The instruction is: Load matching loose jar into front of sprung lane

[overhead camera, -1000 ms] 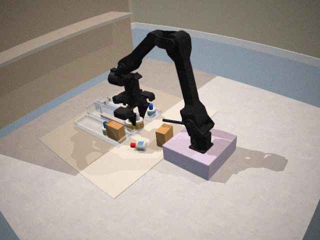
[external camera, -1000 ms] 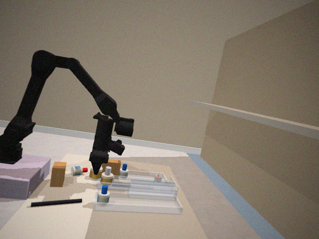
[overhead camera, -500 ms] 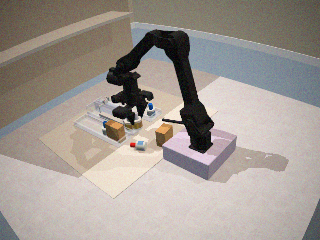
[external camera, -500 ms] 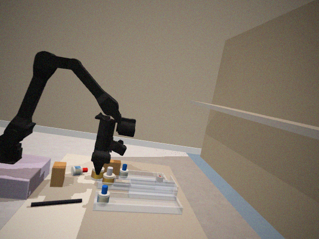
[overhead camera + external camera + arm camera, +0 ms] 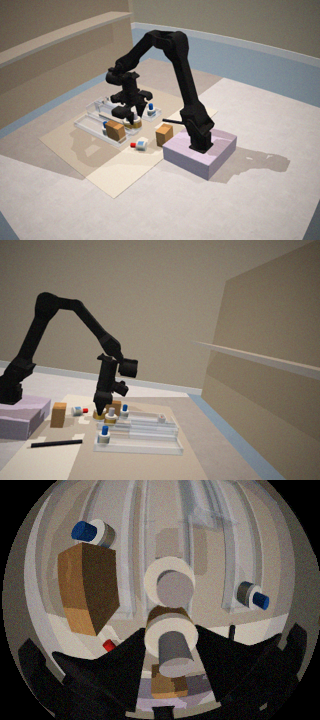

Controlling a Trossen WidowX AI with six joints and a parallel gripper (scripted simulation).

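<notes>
My gripper tip is 40 mm short of the brown box, 80 mm to the right of it and 20 mm above it. Also, from my gripper tip: black rod (100 mm behind, 150 mm to the right, 50 mm below); clear lane (180 mm ahead, 20 mm to the right, 40 mm below).
</notes>
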